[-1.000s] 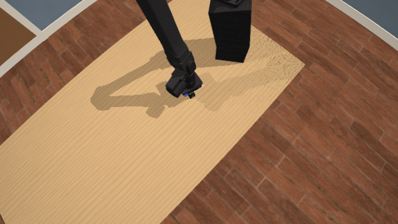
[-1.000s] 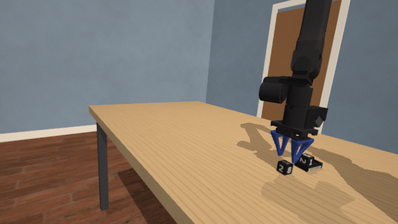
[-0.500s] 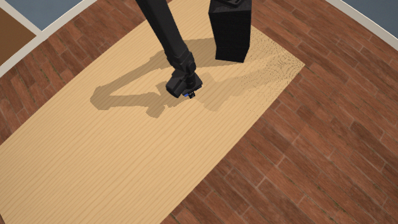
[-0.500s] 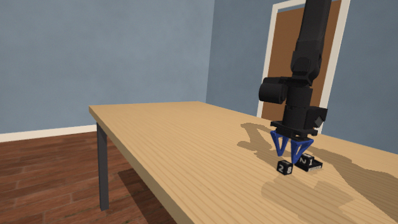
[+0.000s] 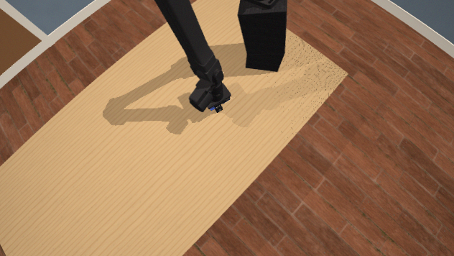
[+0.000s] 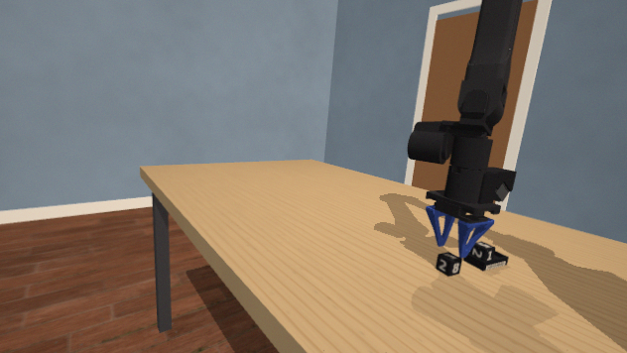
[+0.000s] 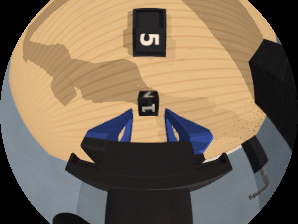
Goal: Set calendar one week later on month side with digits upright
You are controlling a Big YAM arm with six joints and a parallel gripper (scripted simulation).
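Right now the black date cube is 3 cm below my hand. From my hand the other things lie so: black tray 10 cm to the right, 4 cm below, 3 cm behind; then black cube 9 cm to the right, 3 cm behind, 2 cm below.
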